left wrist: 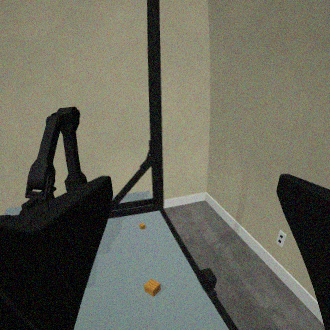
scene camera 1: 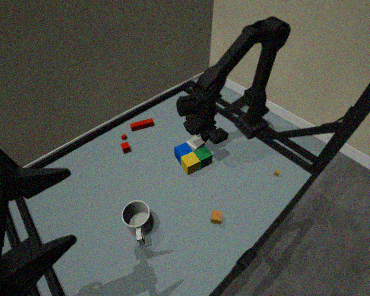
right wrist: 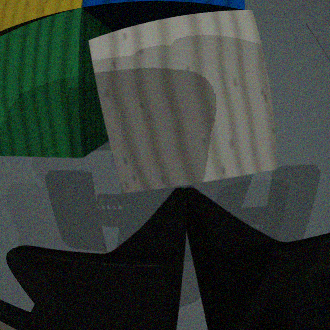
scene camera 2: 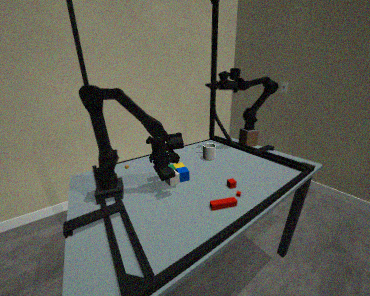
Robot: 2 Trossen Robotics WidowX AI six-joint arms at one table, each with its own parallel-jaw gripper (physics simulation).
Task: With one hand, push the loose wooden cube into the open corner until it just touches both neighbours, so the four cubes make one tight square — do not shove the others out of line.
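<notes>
The white wooden cube (scene camera 1: 195, 142) (scene camera 2: 173, 179) (right wrist: 185, 105) sits slightly turned at the open corner beside the blue cube (scene camera 1: 183, 151) (scene camera 2: 184, 174) (right wrist: 165, 4) and green cube (scene camera 1: 203, 156) (right wrist: 40, 110). In the right wrist view a dark wedge shows toward blue and a narrow gap toward green; contact with blue is unclear. The yellow cube (scene camera 1: 190, 163) (scene camera 2: 178, 165) (right wrist: 35, 12) completes the group. My right gripper (scene camera 2: 166, 175) (right wrist: 183, 195) is shut and empty, its tips at the white cube's outer side; touch is unclear. My left gripper (scene camera 1: 72, 206) (left wrist: 198, 184) is open, empty, far away.
A mug (scene camera 1: 136, 216) (scene camera 2: 209, 151) stands on the table. A red bar (scene camera 1: 142, 124) (scene camera 2: 223, 203), a red cube (scene camera 1: 125, 147) (scene camera 2: 231, 183) and a small red piece (scene camera 1: 124, 136) (scene camera 2: 238, 193) lie apart. Orange blocks (scene camera 1: 216, 217) (left wrist: 152, 287) lie near one edge.
</notes>
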